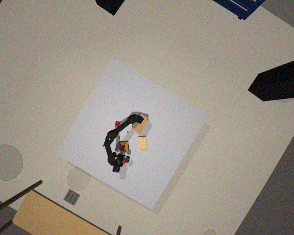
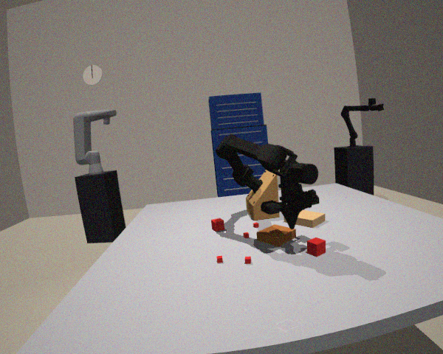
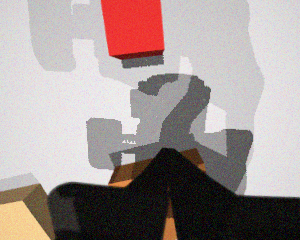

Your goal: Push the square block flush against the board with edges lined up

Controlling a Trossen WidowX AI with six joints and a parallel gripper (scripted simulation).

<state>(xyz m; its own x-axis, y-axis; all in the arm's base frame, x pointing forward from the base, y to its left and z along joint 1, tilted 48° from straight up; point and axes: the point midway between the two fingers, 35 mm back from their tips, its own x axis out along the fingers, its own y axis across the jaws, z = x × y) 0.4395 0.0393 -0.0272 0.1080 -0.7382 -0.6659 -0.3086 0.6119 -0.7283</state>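
The square block is 8 cm behind my gripper tip, 4 cm to the right of it and 5 cm below it. Also, from my gripper tip: board: 23 cm behind, 11 cm to the left, 5 cm below.
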